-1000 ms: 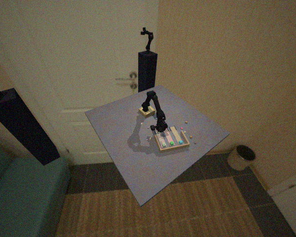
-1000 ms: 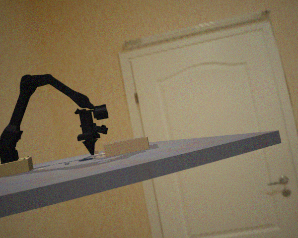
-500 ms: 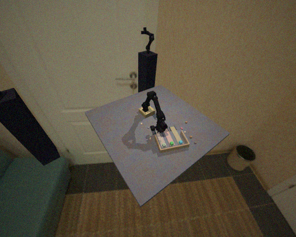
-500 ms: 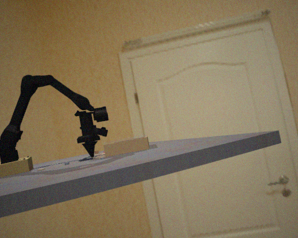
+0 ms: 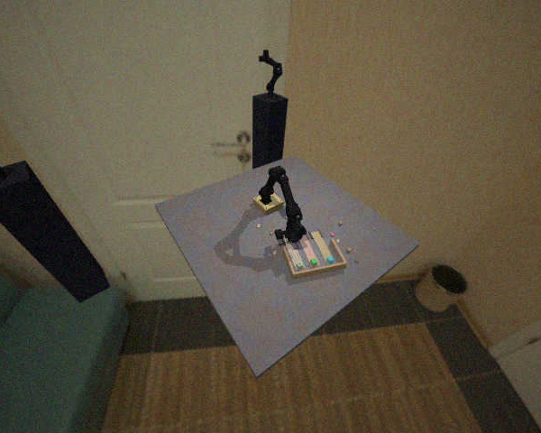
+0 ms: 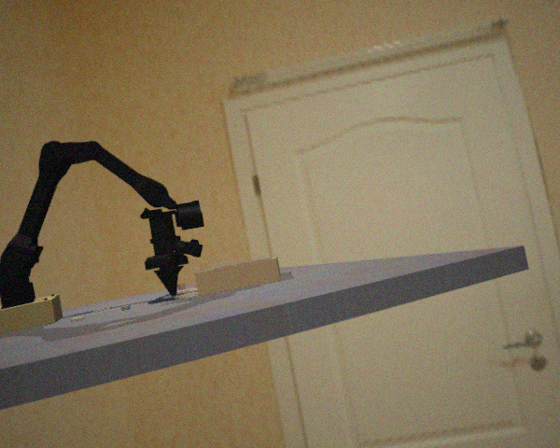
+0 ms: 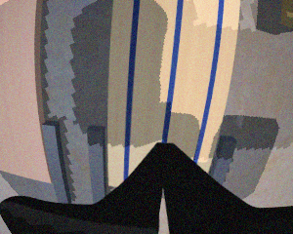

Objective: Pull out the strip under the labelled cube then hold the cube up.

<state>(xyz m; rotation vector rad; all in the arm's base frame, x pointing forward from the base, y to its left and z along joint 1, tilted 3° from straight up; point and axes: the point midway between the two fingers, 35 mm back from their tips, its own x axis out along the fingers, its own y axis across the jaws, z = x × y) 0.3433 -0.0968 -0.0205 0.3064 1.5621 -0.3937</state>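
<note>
Now: gripper tip 8 cm short of the strip and 4 cm to the left of it.
</note>
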